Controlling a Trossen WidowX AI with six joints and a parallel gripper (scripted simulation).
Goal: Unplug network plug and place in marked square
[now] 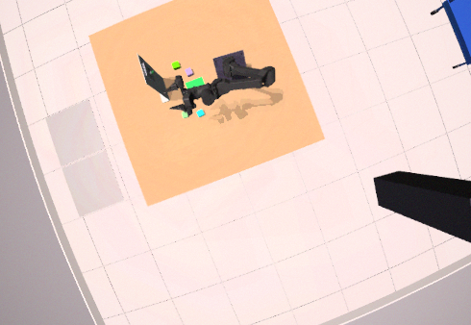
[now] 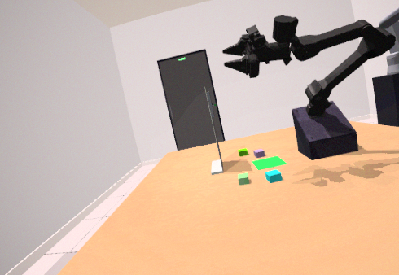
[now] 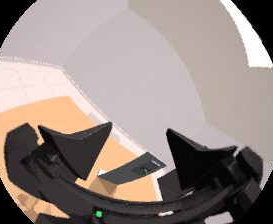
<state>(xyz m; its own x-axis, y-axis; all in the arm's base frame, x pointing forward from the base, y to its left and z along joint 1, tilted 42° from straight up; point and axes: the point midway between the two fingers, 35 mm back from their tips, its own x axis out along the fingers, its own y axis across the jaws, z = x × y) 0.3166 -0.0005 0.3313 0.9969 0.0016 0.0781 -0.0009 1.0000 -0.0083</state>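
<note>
Now: the plug 220 mm to the right of my gripper tip, 140 mm below it and 100 mm ahead of it. Round my gripper tip: cyan cube (420 mm below, 90 mm behind, 10 mm to the left); upright panel (260 mm below, 210 mm to the right, 120 mm ahead); light green cube (420 mm below, 20 mm ahead, 10 mm to the right).
</note>
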